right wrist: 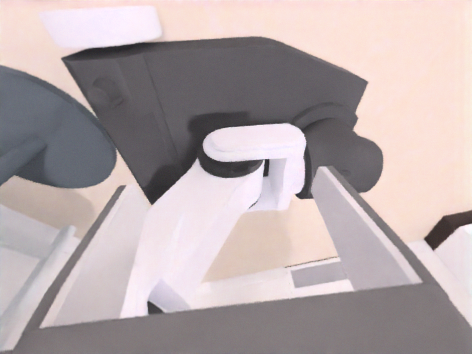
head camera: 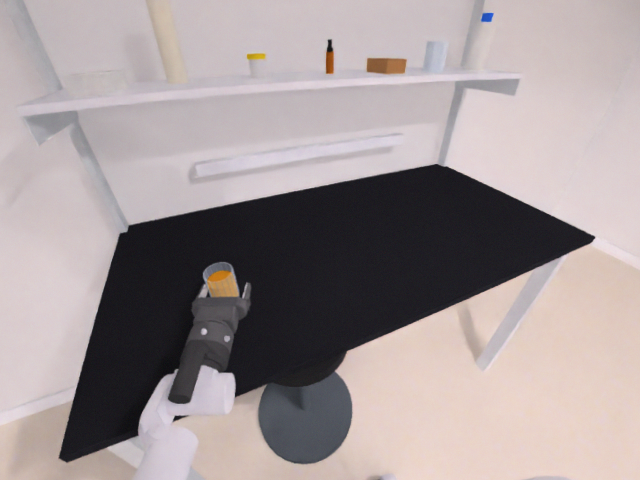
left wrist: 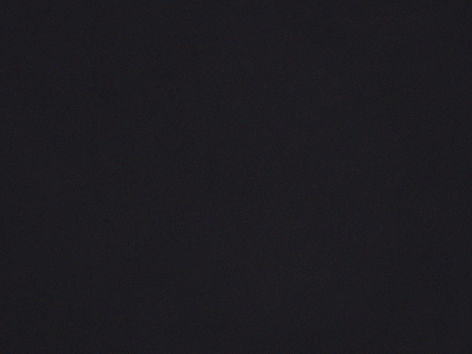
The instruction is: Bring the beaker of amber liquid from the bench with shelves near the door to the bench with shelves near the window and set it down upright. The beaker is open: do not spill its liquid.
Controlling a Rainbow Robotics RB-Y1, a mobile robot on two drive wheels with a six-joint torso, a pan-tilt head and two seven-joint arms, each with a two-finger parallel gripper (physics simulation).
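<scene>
The open glass beaker of amber liquid (head camera: 222, 283) stands upright on the black bench top (head camera: 336, 248) at the left of the head camera view. My left gripper (head camera: 225, 291) is open, with one finger on each side of the beaker's lower part; the fingers do not grip it, and the gripper body hides the beaker's base. The left wrist view shows the dark bench surface (left wrist: 235, 175); the beaker and the fingers do not show there. My right gripper (right wrist: 229, 186) is open, with nothing between its fingers, and points at the robot's own base and the floor.
A shelf (head camera: 289, 81) above the bench bears a tall cream cylinder (head camera: 168, 43), a yellow-lidded jar (head camera: 256, 65), an amber bottle (head camera: 329, 60), a brown box (head camera: 386, 65) and other vessels. A stool (head camera: 305, 418) (right wrist: 65, 145) stands at the bench's front edge. A white bar (head camera: 299, 153) runs along the wall.
</scene>
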